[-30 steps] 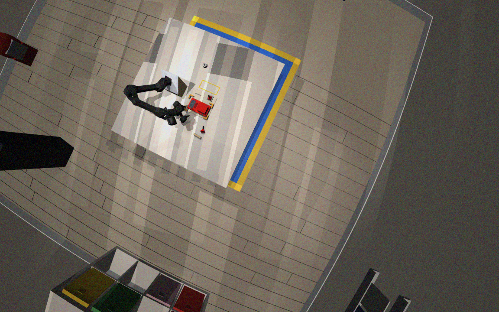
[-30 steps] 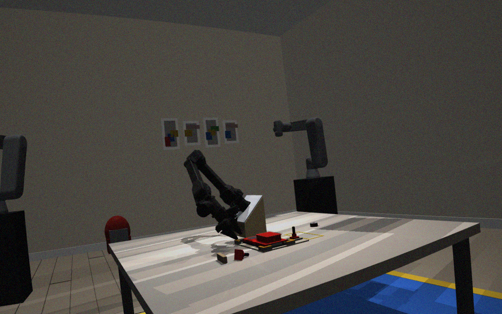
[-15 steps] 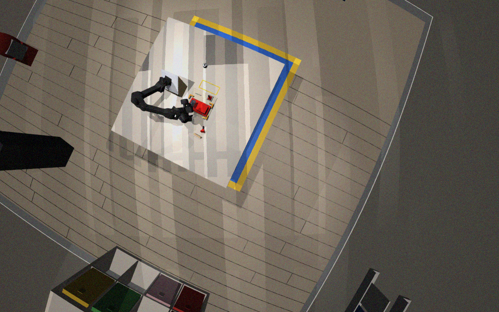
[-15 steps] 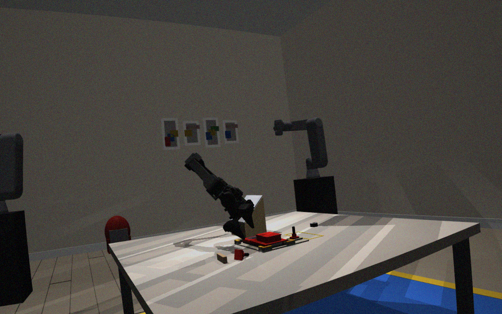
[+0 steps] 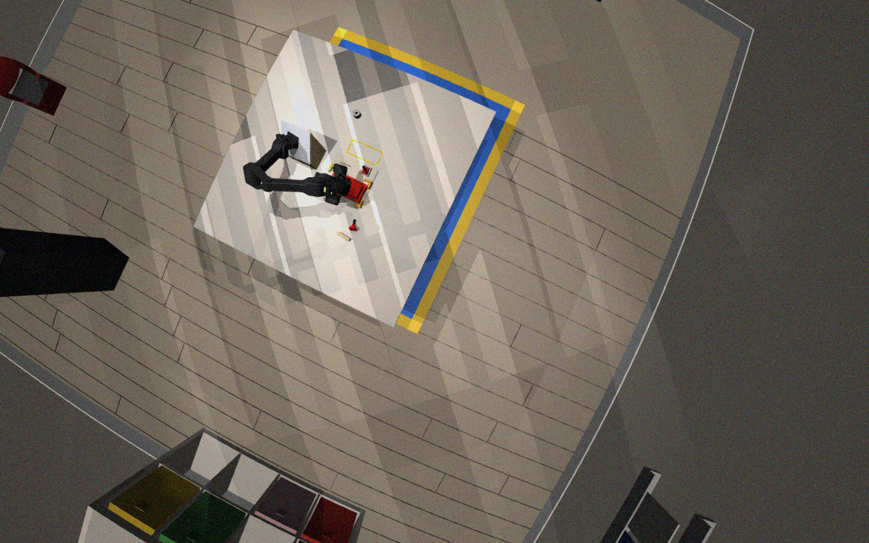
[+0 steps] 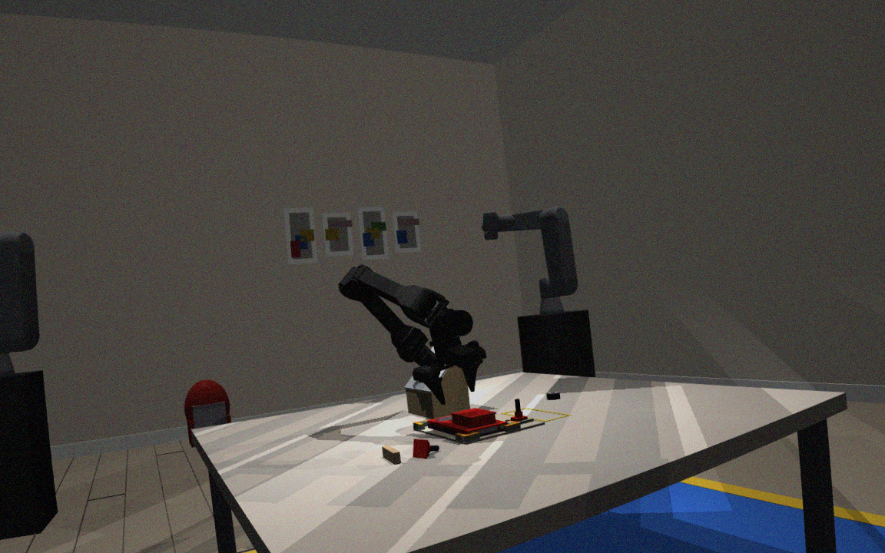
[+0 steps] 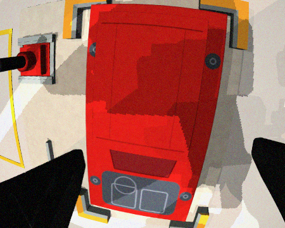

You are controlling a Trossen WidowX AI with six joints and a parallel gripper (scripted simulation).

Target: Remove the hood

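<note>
Right now my gripper tip is 2 cm short of the hood, 2 cm to the right of it and 5 cm above it. Also, from my gripper tip: tan block (11 cm ahead, 21 cm to the right, 7 cm below); black disc (20 cm behind, 39 cm to the left, 8 cm below).
</note>
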